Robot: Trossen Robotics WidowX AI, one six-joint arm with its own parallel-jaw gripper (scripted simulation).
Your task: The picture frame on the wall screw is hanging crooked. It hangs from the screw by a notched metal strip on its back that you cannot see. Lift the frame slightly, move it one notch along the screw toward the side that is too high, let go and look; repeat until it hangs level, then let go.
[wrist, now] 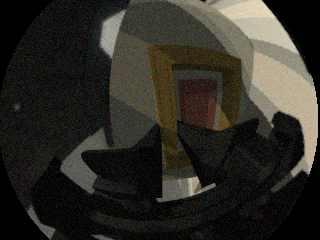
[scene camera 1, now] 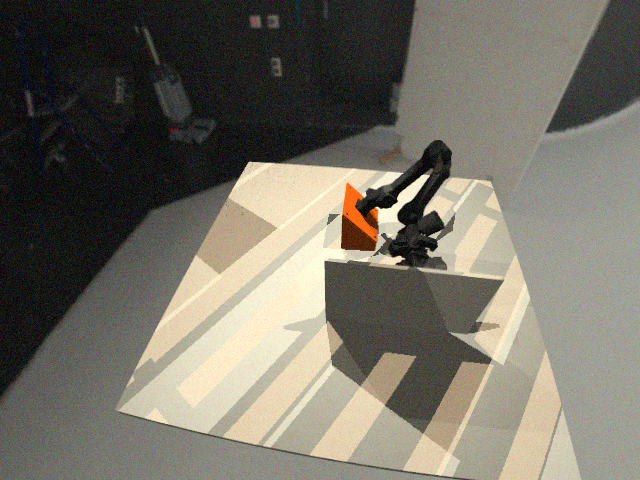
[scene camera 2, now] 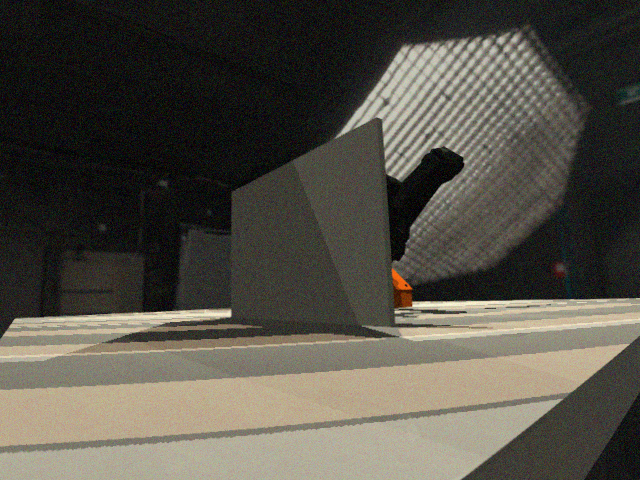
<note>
My gripper [scene camera 1: 414,280] holds a picture frame [wrist: 200,86]. Also in view: a wall panel [wrist: 133,112].
My gripper shows as well in the wrist view [wrist: 166,125]. Scene camera 1 misses the picture frame, which is hidden by the wall panel. Scene camera 2 misses the picture frame, which is hidden by the wall panel.
</note>
